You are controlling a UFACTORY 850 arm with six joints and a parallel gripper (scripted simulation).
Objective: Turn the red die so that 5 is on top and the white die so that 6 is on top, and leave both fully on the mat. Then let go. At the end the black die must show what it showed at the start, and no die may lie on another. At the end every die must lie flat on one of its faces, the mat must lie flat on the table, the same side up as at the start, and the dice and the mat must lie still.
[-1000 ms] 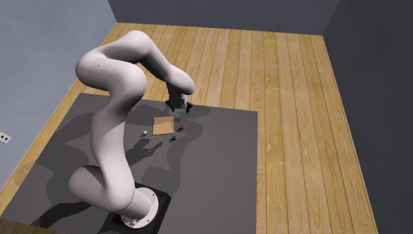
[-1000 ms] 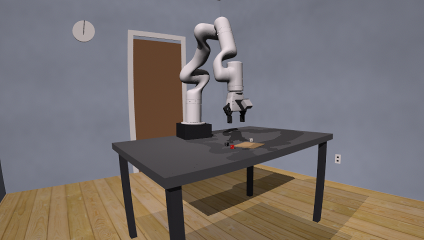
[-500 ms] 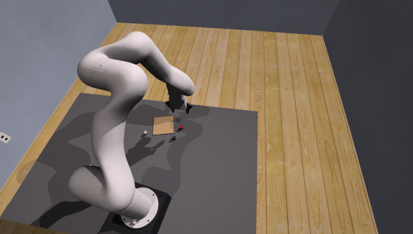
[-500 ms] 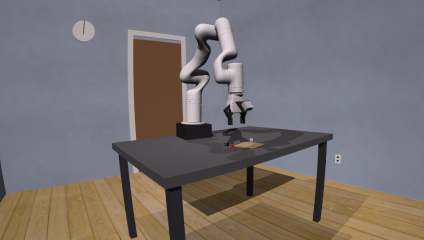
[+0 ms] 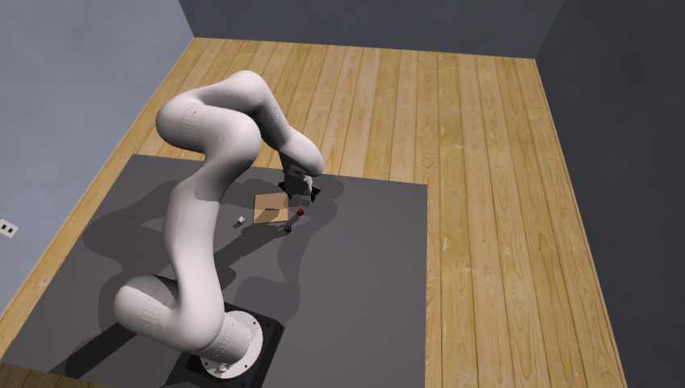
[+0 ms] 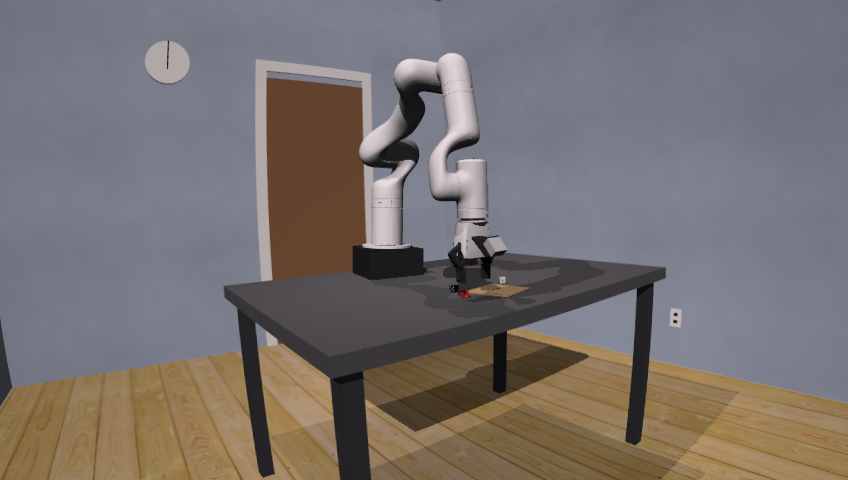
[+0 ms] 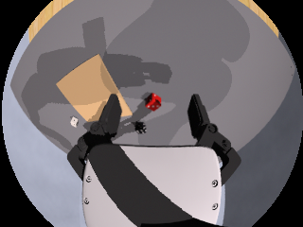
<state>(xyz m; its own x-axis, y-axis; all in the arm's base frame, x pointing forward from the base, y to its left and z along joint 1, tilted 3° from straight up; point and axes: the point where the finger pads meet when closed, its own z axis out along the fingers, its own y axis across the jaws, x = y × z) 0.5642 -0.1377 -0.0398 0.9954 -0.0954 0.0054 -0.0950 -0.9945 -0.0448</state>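
My hand is 5 cm above the red die, 4 cm past it and 1 cm to the right of it. The rest, counted from my hand: tan mat: 14 cm to the left, 6 cm below, 2 cm behind; white die: 24 cm to the left, 9 cm behind, 5 cm below; black die: 12 cm behind, 5 cm to the left, 5 cm below.
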